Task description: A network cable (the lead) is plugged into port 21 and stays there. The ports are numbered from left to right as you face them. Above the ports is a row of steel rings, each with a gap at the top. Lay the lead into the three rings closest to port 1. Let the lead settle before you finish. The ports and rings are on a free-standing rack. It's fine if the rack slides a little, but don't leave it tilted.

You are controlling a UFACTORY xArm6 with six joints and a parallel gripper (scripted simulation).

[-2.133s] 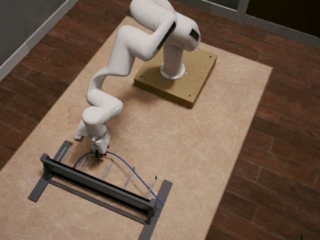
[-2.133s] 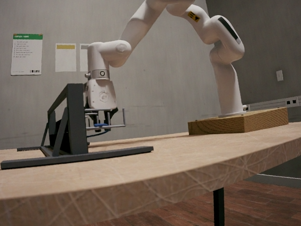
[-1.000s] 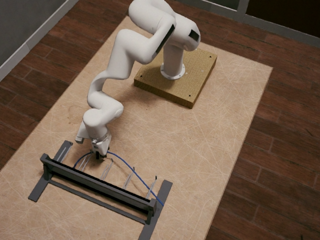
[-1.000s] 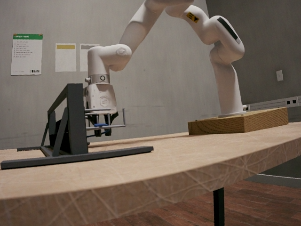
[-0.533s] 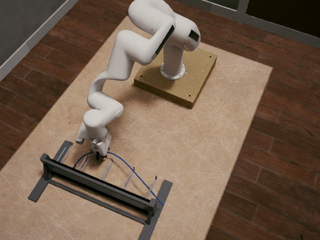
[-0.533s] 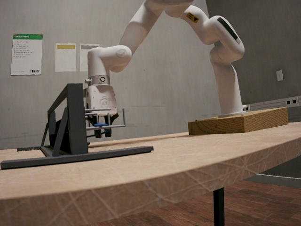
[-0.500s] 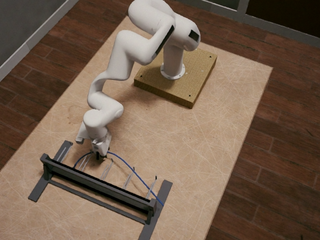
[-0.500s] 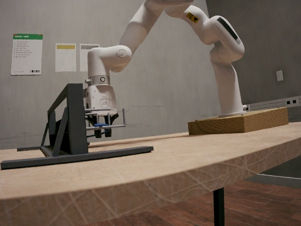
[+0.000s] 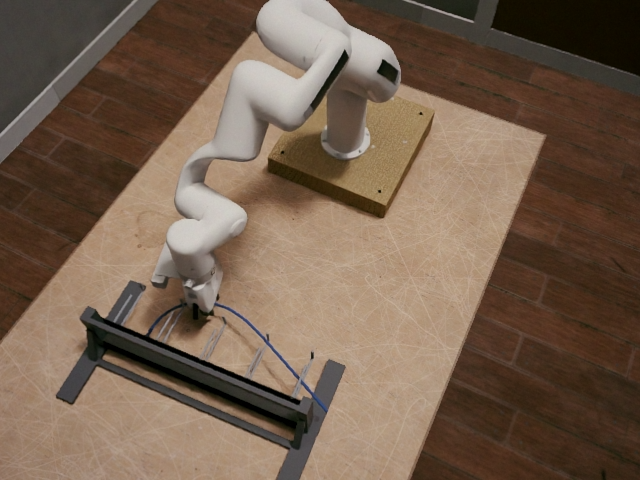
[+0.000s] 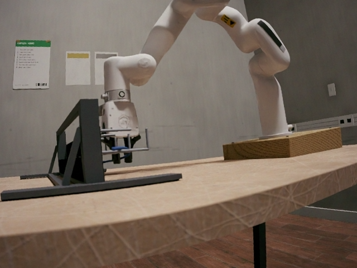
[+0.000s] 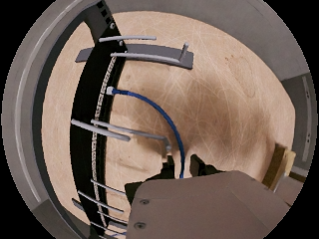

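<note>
Right now the dark grey rack is 150 mm ahead of my hand, 50 mm to the left of it and 20 mm above it.
</note>
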